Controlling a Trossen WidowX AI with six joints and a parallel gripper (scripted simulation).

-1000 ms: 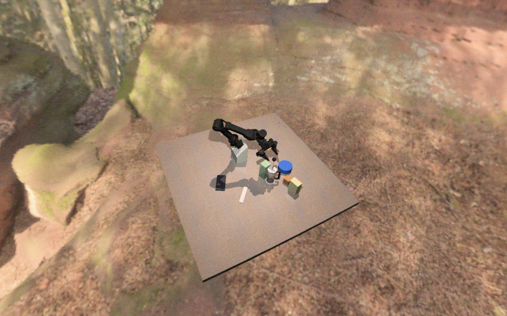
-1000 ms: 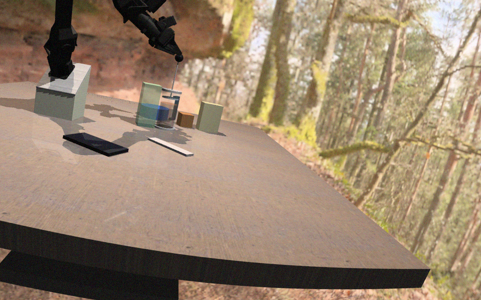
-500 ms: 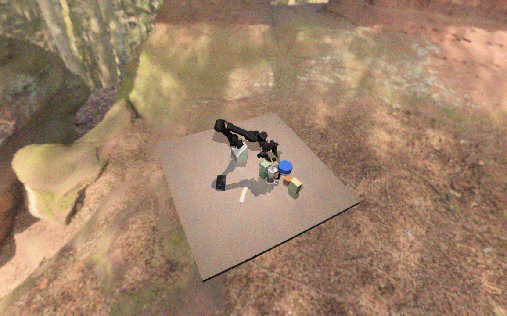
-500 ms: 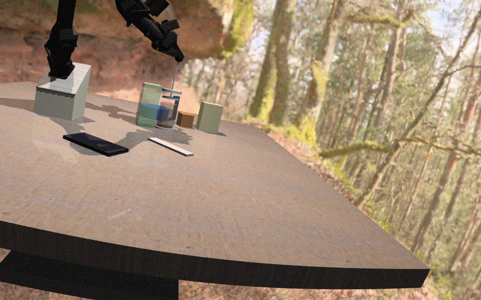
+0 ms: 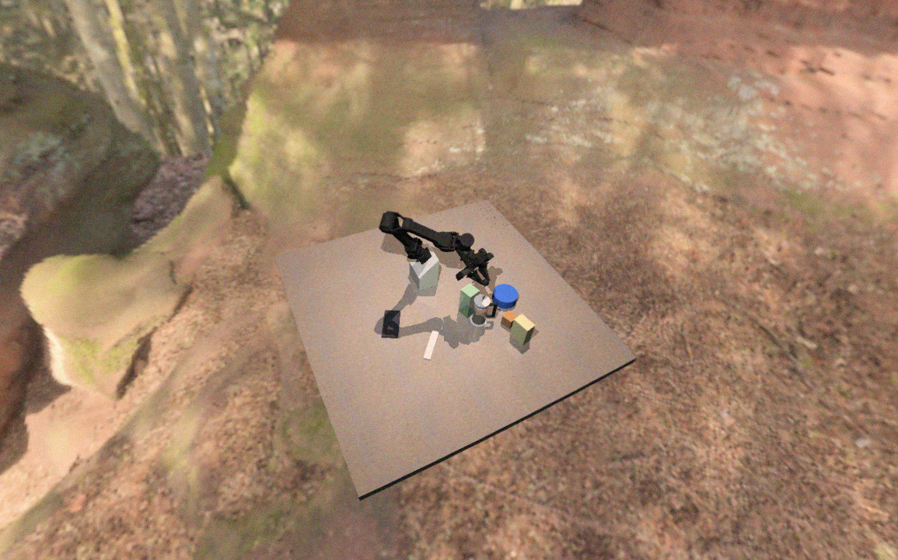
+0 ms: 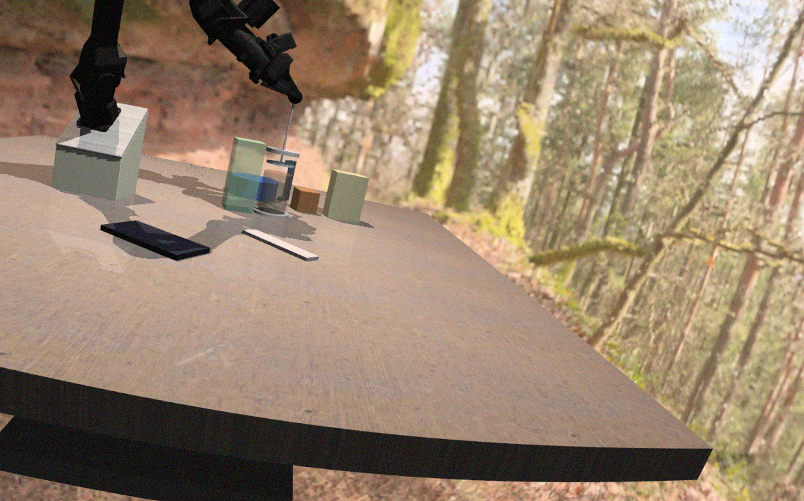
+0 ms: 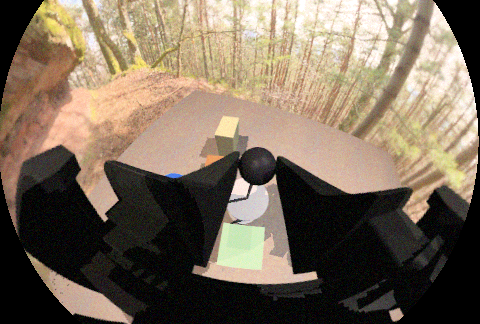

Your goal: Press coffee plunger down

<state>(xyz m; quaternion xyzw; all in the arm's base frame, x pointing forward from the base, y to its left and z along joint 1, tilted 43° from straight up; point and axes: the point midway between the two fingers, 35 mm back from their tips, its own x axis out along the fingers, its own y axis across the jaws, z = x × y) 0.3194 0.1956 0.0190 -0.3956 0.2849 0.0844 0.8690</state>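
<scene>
The glass coffee press lies 1 cm to the left of my gripper tip and 13 cm below it. Round my gripper tip: yellow-green block 15 cm ahead, 13 cm to the left, 20 cm below; then pale green block 7 cm behind, 3 cm to the right, 18 cm below; then blue cylinder 8 cm behind, 17 cm to the left, 23 cm below.
</scene>
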